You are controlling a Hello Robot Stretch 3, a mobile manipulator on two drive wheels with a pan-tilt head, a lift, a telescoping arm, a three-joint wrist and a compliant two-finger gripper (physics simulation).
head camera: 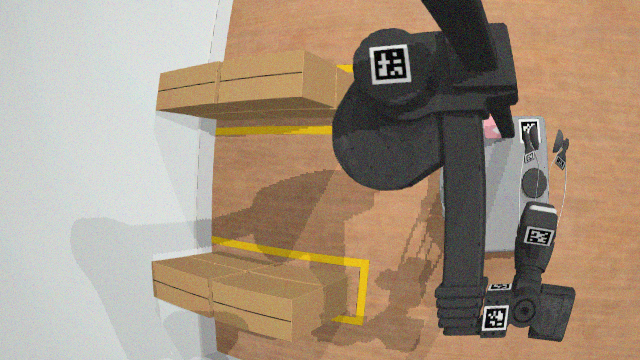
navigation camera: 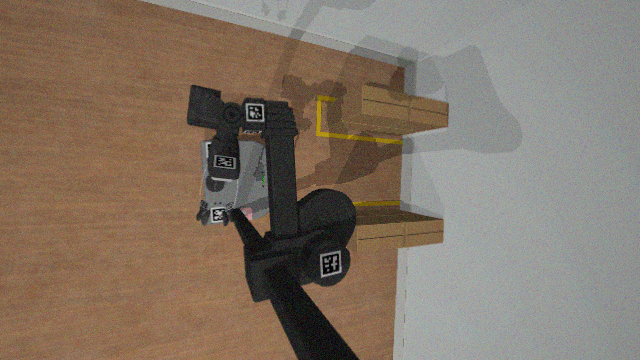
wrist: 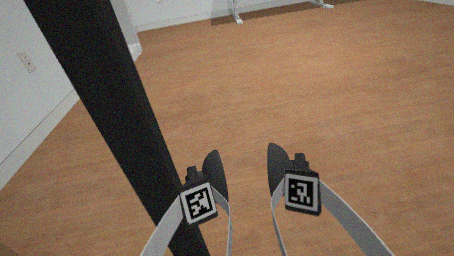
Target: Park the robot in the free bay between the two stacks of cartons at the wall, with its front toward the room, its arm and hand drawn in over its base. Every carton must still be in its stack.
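Frame: origin at the robot's base, x left, y up, z ahead, level; millimetres.
Where they show: gripper, fingertip midpoint: [head camera: 546, 128] [navigation camera: 214, 224] [wrist: 245, 165]; robot's base, link origin: [head camera: 531, 183] [navigation camera: 215, 181].
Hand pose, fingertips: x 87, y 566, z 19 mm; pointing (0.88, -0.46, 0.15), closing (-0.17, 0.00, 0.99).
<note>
Each offset is from my fingertips to the top centre of the thing.
Two carton stacks stand against the wall: one near the mast {dx +193, dy -206, dz -669 mm} [head camera: 270, 80] [navigation camera: 380, 235], the other farther from it {dx -392, dy -206, dz -720 mm} [head camera: 255, 300] [navigation camera: 385, 107]. Each looks upright. The free bay [head camera: 295, 160] [navigation camera: 370, 170] lies between them, with shadows on its floor. My grey base [head camera: 500, 200] [navigation camera: 252, 160] is on the room side, outside the bay. My arm is drawn in and my wrist is folded back over the base. My gripper [head camera: 546, 139] [navigation camera: 215, 215] [wrist: 245, 165] is open and empty; one finger reaches past the base's edge. The mast and head parts hide some of the near stack.
Yellow floor lines [head camera: 300, 256] [navigation camera: 319, 117] run along both stacks. The wall [head camera: 100, 150] [navigation camera: 525, 225] closes the bay's far end. Another wall meets it beyond the farther stack. In the wrist view, white stand feet [wrist: 238, 20] rest on the distant floor and the black mast [wrist: 105, 95] crosses the left.
</note>
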